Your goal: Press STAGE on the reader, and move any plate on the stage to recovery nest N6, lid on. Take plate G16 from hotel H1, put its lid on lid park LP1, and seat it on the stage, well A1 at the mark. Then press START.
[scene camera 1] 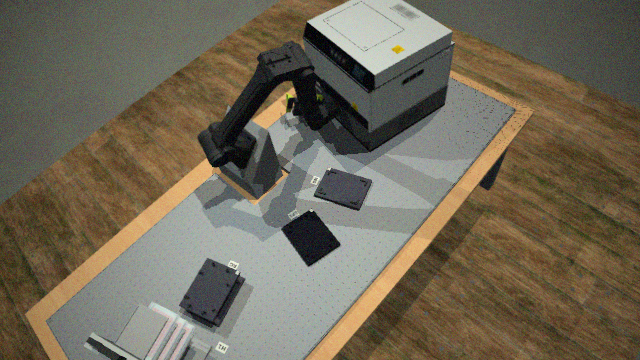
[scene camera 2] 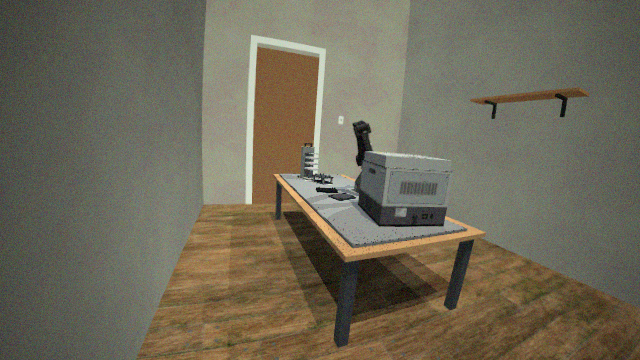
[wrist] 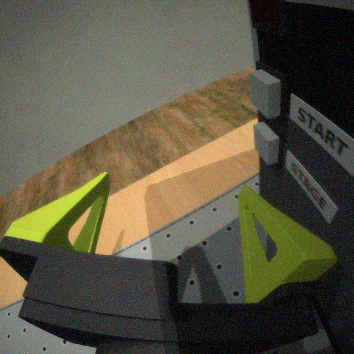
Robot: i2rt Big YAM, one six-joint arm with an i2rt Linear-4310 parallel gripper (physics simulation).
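Note:
My gripper is open and empty, low in front of the reader. In the wrist view the STAGE button and the START button above it stand beyond and above the right fingertip; the fingers look apart from both. No stage shows outside the reader. Nest N6 is a dark flat block with no plate visible on it. Lid park LP1 is black, with no lid visible. Hotel H1 holds pale plates; G16 cannot be told apart.
A raised dark stand with small pegs stands between LP1 and the hotel. The arm's grey wedge base stands at the table's wooden edge. The reader's dark front wall rises close to the right finger.

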